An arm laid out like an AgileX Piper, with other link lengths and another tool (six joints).
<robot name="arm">
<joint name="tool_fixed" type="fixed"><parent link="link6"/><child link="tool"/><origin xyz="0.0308 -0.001 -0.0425" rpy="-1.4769 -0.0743 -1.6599"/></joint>
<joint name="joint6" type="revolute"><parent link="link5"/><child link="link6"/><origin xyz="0.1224 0 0.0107"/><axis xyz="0.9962 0 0.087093"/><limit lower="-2.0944" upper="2.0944"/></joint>
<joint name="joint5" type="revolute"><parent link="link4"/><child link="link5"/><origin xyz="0 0 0"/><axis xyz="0 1 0"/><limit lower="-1.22" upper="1.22"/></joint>
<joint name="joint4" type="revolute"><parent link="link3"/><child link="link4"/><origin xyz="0.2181 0 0.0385"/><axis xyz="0.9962 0 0.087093"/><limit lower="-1.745" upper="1.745"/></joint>
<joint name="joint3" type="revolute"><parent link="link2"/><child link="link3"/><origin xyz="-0.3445 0 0.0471"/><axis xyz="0 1 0"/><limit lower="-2.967" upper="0"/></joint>
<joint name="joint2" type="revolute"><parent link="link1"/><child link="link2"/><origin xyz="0 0 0"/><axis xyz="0 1 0"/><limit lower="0" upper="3.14"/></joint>
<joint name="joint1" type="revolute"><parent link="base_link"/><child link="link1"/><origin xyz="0 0 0.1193"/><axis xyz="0 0 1"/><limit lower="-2.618" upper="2.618"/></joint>
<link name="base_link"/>
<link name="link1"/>
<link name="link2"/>
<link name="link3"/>
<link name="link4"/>
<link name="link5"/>
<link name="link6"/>
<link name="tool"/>
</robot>
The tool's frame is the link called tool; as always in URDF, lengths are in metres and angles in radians.
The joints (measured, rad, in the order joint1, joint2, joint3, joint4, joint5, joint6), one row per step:
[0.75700 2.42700 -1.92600 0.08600 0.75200 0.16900]
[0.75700 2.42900 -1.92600 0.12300 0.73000 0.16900]
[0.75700 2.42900 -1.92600 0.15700 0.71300 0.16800]
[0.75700 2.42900 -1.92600 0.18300 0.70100 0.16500]
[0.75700 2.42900 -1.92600 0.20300 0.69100 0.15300]
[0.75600 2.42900 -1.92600 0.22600 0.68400 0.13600]
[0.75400 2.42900 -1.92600 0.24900 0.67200 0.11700]
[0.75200 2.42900 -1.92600 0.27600 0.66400 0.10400]
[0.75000 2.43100 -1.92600 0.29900 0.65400 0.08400]
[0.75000 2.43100 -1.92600 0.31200 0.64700 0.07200]
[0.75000 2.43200 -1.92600 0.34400 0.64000 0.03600]
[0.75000 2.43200 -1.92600 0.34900 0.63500 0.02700]
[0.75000 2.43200 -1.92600 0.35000 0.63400 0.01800]
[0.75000 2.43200 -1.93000 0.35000 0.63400 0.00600]
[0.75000 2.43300 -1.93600 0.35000 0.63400 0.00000]
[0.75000 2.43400 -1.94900 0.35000 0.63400 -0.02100]
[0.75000 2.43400 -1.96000 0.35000 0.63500 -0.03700]
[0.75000 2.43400 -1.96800 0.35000 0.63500 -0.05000]
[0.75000 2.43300 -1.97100 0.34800 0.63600 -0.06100]
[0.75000 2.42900 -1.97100 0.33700 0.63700 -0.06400]
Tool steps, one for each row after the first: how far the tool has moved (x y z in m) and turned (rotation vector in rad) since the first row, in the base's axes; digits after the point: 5 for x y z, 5 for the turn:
[-0.00059 0.00593 0.00008 0.03759 0.00817 -0.01701]
[-0.00132 0.01101 0.00121 0.07082 0.01627 -0.03203]
[-0.00186 0.01467 0.00215 0.09489 0.02235 -0.04173]
[-0.00191 0.01717 0.00284 0.11145 0.02287 -0.04076]
[-0.00202 0.01913 0.00353 0.12686 0.02543 -0.03741]
[-0.00102 0.02107 0.00436 0.14483 0.02297 -0.03430]
[-0.00089 0.02326 0.00533 0.16439 0.02797 -0.03800]
[-0.00003 0.02489 0.00511 0.17935 0.02739 -0.03448]
[0.00025 0.02632 0.00563 0.18914 0.02484 -0.03107]
[-0.00020 0.02874 0.00602 0.20509 0.02437 -0.01539]
[0.00034 0.02930 0.00624 0.20902 0.01959 -0.01086]
[0.00062 0.02916 0.00618 0.20808 0.01569 -0.00361]
[0.00155 0.02933 0.00700 0.20790 0.00787 0.00730]
[0.00263 0.02999 0.00787 0.20984 0.00175 0.01298]
[0.00519 0.03115 0.01030 0.21275 -0.01575 0.03235]
[0.00718 0.03211 0.01284 0.21556 -0.02975 0.04739]
[0.00876 0.03281 0.01471 0.21756 -0.04117 0.05931]
[0.00954 0.03261 0.01578 0.21548 -0.04911 0.07032]
[0.01033 0.03142 0.01751 0.20918 -0.05881 0.07835]

